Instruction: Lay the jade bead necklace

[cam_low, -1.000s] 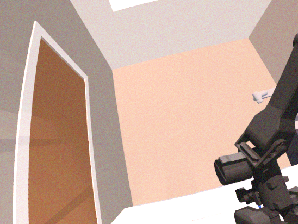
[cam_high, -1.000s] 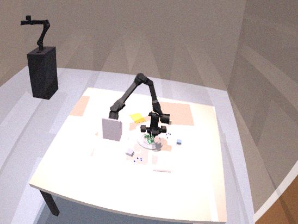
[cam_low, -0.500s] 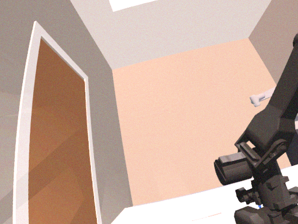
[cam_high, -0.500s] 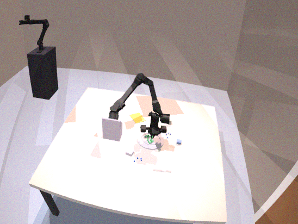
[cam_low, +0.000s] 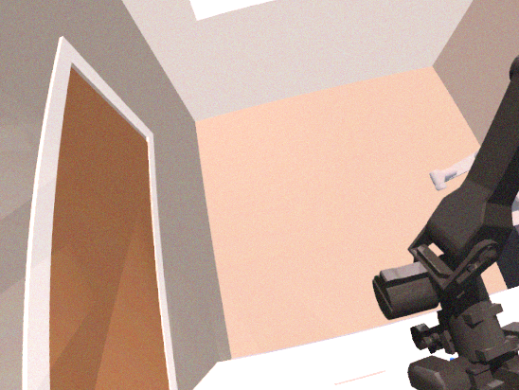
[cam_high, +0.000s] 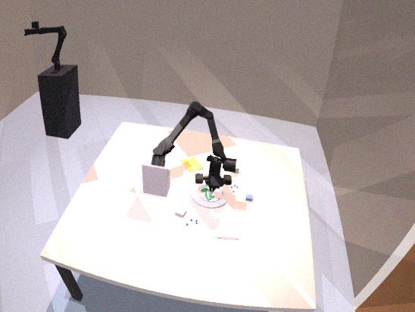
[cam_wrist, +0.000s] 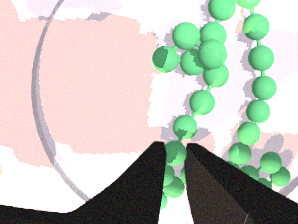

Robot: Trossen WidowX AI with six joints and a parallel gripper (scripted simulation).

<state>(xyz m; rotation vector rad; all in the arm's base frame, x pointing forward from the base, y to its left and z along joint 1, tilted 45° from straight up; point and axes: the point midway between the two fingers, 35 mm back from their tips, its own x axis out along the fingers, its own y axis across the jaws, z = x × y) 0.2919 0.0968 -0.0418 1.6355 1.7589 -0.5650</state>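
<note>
My gripper tip is 20 mm to the left of the round white bead board, 10 mm past it and 10 mm above it. The rest, counted from my gripper tip: yellow sheet 230 mm to the left, 150 mm behind, 20 mm below; blue block 210 mm ahead, 10 mm to the left, 10 mm below; cream block 230 mm to the left, 110 mm ahead.
</note>
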